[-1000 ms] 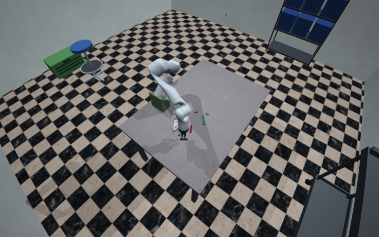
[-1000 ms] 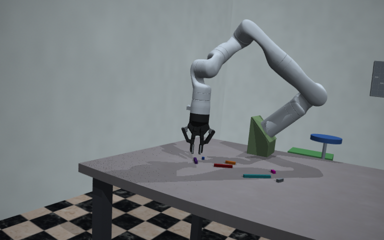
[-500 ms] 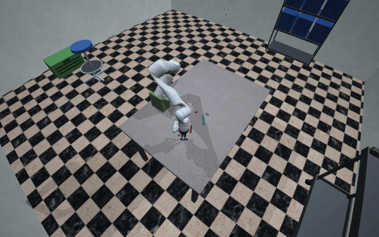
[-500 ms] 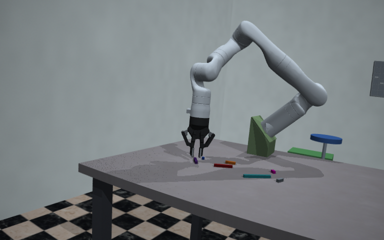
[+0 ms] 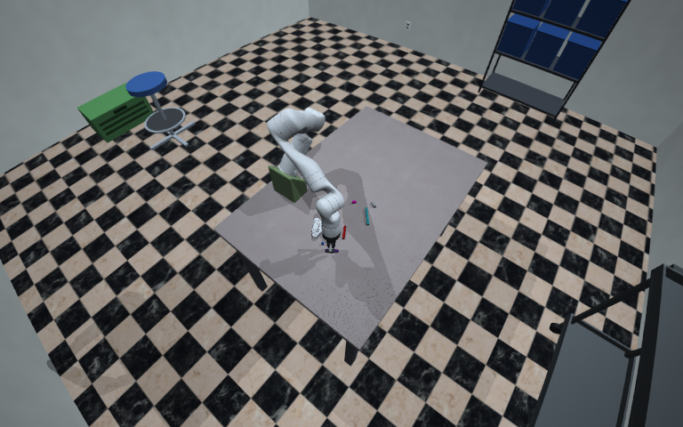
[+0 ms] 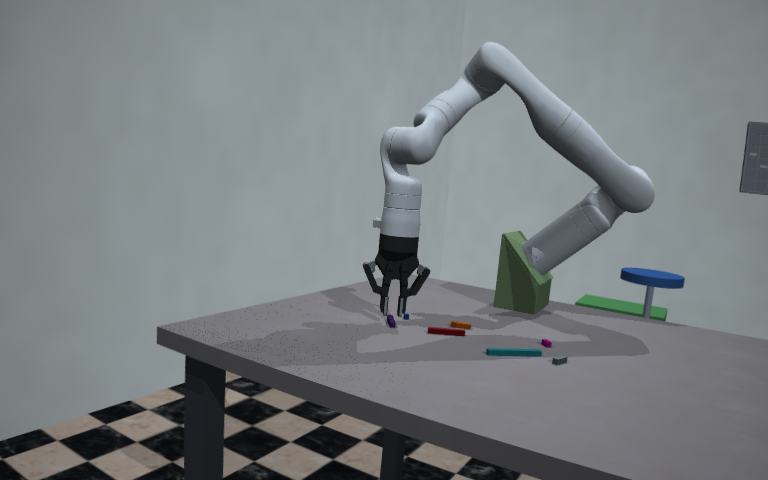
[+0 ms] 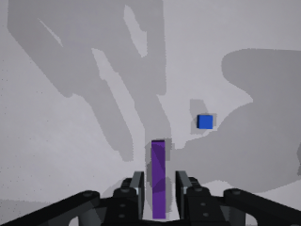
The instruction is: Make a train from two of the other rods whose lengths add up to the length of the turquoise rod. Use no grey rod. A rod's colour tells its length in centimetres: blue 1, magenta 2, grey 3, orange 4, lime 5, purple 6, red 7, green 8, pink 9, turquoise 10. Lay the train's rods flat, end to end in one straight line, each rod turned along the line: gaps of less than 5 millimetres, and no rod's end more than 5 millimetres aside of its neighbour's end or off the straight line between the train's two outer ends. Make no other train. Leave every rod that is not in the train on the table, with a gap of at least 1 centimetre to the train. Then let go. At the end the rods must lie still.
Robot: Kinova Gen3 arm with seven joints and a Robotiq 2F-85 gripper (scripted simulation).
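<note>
Now: the purple rod 3 cm below my hand. The rest, counted from my hand: small blue rod (6 cm behind, 3 cm below); then red rod (11 cm to the left, 3 cm below, 3 cm behind); then orange rod (10 cm to the left, 10 cm behind, 3 cm below).
</note>
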